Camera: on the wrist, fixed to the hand. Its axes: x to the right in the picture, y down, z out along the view.
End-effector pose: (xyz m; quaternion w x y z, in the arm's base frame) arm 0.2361 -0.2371 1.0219 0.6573 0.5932 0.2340 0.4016
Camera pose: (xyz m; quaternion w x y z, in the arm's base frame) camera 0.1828 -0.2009 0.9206 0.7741 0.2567 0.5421 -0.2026
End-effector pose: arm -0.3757 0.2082 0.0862 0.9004 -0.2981 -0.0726 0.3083
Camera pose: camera -0.3205 0.1027 0.0704 0.8427 -0.1674 -0.3127 -0.4050
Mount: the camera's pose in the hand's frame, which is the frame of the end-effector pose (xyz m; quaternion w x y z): -0.0182 -0.0857 -0.0821 0.7066 -0.0253 -0.0481 -0.7056
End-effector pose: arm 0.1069 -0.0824 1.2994 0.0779 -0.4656 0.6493 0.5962
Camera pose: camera 0.2140 -0.1302 1.2739 0.4952 -0.7604 0.1114 0.4051
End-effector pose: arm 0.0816 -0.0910 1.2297 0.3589 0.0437 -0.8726 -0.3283
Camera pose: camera 0.1352 -0.1967 1.2103 0.0189 -0.6217 0.5947 0.5094
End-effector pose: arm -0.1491 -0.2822 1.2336 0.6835 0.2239 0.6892 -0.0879
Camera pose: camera -0.2606 -0.3263 1.2397 0.4597 -0.3496 0.6143 -0.5377
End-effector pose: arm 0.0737 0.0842 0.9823 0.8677 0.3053 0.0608 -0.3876
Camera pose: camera 0.0110 0.0992 0.8810 0.3502 0.1322 0.2264 -0.8992
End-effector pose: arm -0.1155 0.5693 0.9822 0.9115 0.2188 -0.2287 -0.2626
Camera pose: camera -0.1181 0.5370 0.8666 0.4533 0.2803 -0.0444 -0.8450
